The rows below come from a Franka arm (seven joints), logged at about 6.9 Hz.
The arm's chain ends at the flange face. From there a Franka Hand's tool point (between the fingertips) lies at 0.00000 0.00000 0.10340 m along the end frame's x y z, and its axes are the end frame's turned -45 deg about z.
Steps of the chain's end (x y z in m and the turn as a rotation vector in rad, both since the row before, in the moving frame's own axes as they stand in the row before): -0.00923, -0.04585, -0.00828, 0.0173, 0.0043, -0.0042; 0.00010, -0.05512, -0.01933, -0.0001, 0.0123, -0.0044; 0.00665, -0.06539, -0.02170, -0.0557, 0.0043, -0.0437; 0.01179, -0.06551, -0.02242, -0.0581, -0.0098, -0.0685; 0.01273, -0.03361, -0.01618, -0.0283, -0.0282, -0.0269
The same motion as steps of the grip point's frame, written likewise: 0.02747, -0.03990, -0.00830, 0.0092, 0.0153, -0.0042; 0.03994, -0.03800, -0.01934, -0.0088, 0.0086, -0.0044; 0.04728, -0.03707, -0.02186, -0.0424, -0.0363, -0.0437; 0.04982, -0.03429, -0.02260, -0.0342, -0.0480, -0.0685; 0.02864, -0.01470, -0.01626, -0.0001, -0.0400, -0.0269
